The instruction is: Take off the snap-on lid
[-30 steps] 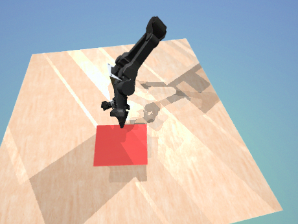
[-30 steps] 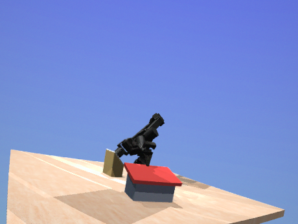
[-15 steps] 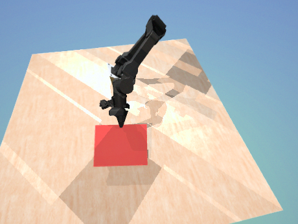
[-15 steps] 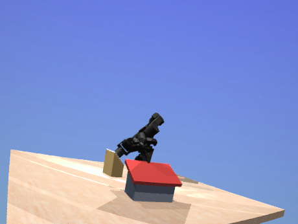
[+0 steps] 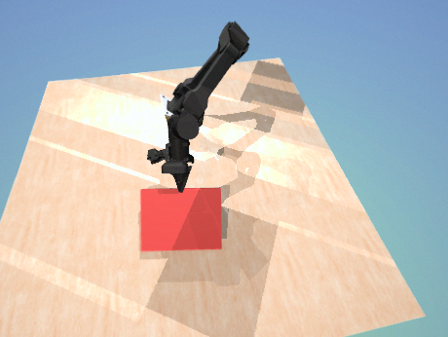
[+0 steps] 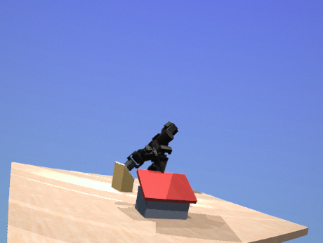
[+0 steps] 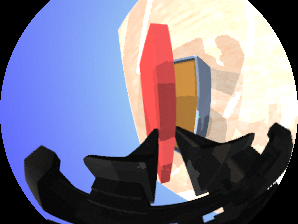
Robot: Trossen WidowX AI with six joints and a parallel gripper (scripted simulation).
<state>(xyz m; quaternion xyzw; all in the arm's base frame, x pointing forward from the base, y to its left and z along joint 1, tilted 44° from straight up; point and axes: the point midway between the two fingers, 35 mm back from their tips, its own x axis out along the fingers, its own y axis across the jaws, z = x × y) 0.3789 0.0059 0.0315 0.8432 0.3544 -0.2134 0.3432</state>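
My gripper tip is 70 mm short of the red lid, 40 mm above it and 10 mm to the left of it. From my gripper tip the other things lie so: blue-grey box: 120 mm below, 50 mm ahead, 10 mm to the right.
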